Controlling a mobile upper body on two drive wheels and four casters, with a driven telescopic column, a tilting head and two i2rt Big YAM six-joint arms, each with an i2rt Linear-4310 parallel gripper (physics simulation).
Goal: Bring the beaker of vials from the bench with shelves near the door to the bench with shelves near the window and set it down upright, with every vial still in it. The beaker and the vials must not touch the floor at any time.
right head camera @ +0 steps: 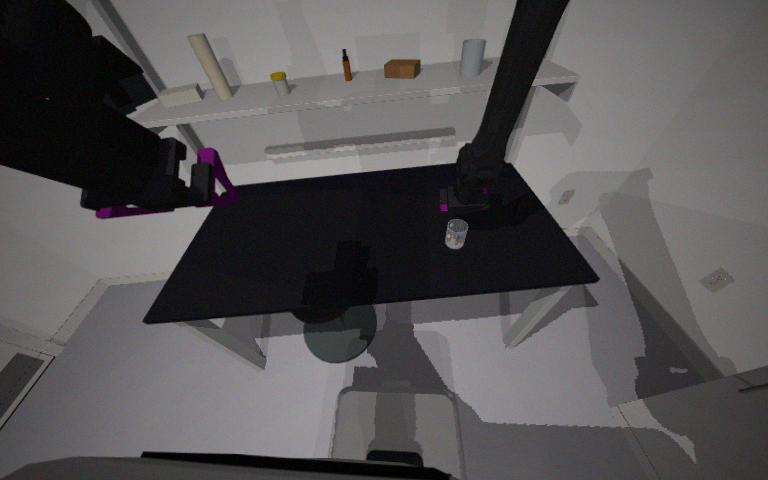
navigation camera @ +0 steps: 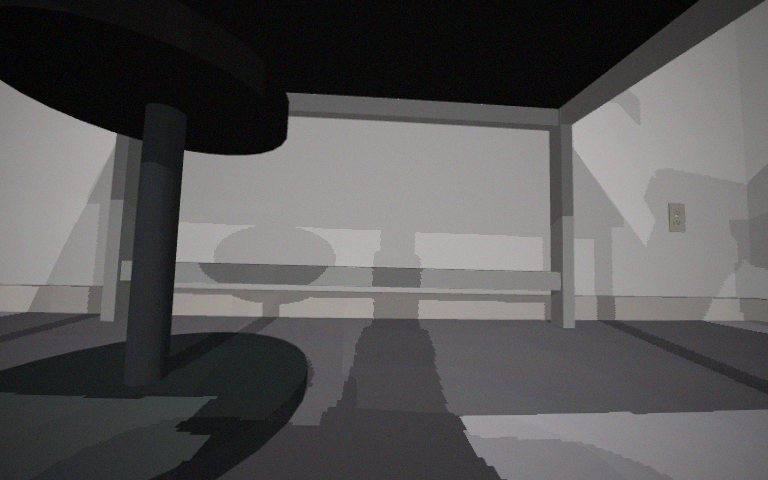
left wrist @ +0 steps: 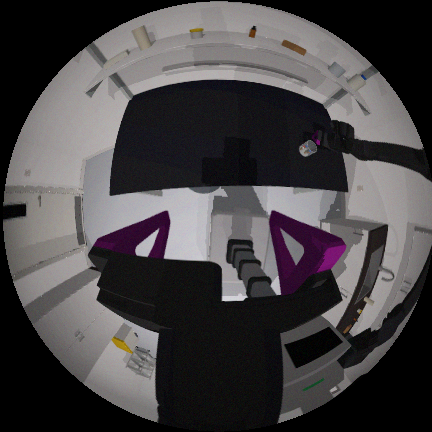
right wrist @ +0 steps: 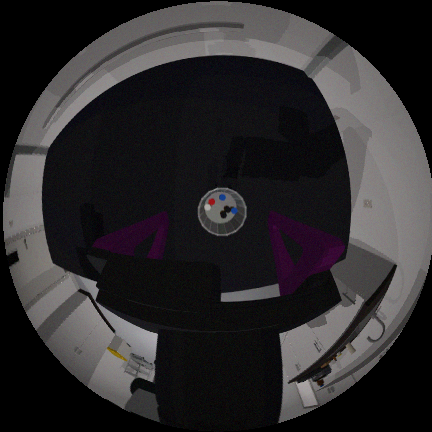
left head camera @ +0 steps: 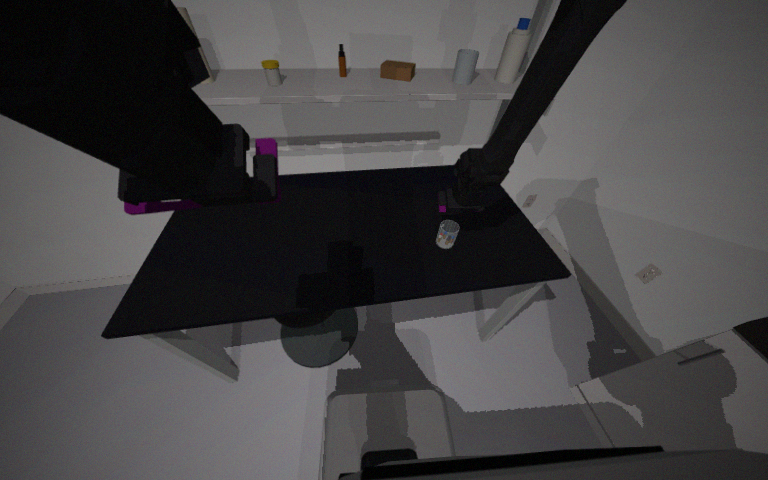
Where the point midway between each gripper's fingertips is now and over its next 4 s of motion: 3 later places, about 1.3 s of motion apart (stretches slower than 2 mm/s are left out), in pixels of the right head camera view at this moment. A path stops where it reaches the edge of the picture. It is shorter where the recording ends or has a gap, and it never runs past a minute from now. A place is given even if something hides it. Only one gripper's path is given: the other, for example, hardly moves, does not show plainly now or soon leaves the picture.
My left gripper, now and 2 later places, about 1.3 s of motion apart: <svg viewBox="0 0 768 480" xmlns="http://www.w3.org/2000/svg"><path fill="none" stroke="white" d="M205 203L177 167L126 156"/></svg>
